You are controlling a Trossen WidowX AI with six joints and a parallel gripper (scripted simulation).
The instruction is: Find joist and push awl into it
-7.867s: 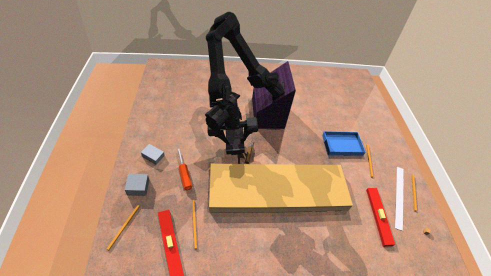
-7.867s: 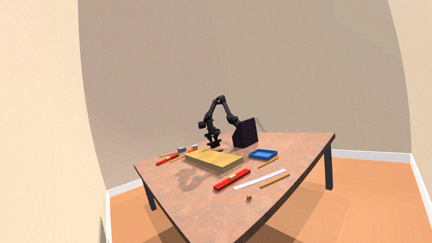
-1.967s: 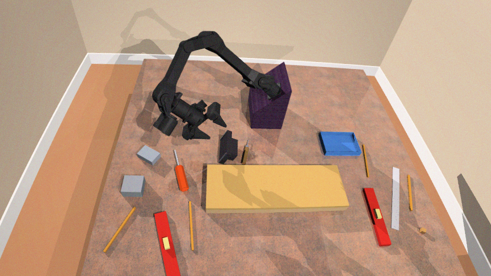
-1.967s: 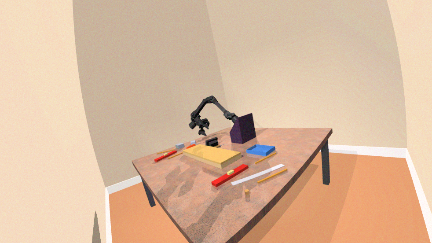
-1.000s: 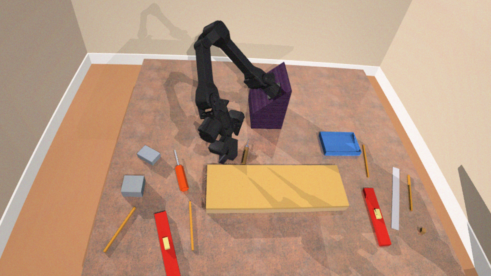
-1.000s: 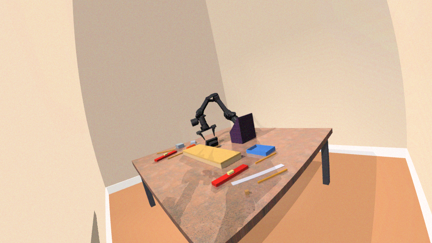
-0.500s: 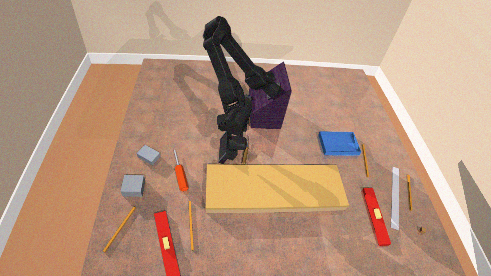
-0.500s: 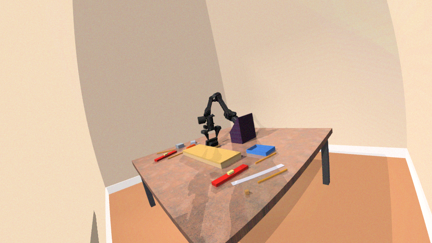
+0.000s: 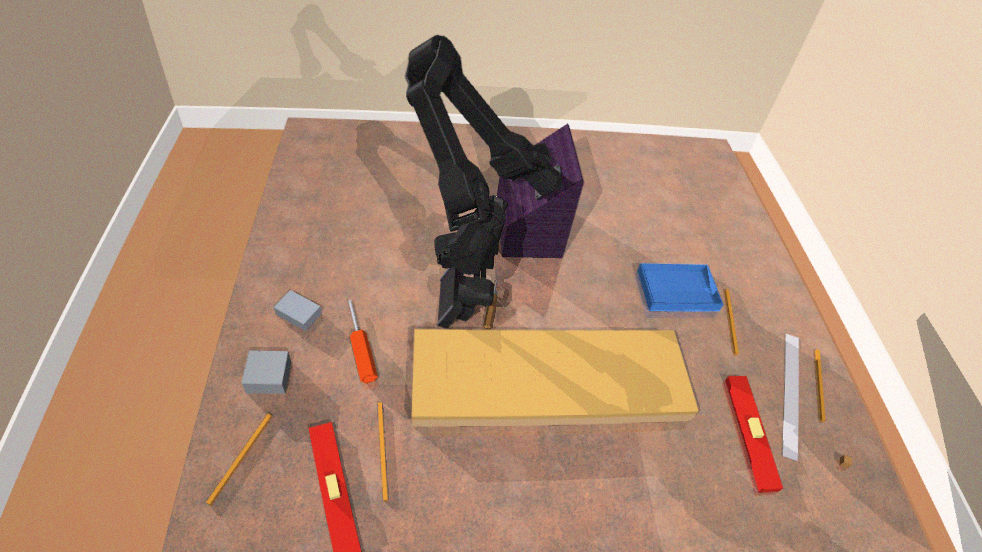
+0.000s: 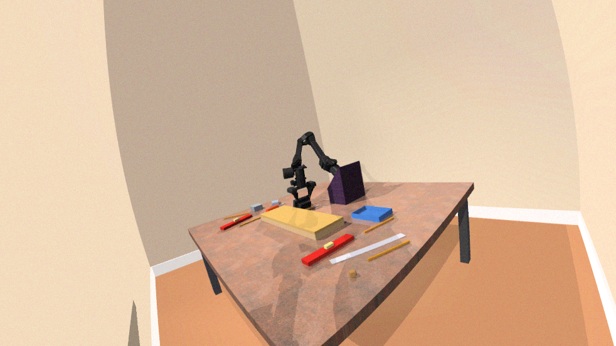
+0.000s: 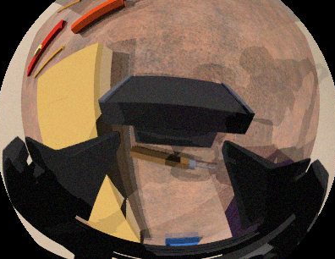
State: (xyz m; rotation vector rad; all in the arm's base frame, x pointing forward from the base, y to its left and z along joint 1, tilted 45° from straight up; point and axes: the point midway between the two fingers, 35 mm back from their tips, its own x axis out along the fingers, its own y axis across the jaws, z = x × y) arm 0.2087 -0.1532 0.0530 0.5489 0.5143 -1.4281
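Now: the stud finder 2 cm behind my gripper tip, 1 cm to the right of it and 4 cm below it. Round my gripper tip: white strip 16 cm ahead, 67 cm to the left, 6 cm below; blue tray 9 cm behind, 47 cm to the left, 5 cm below; awl 2 cm behind, 5 cm to the left, 5 cm below.
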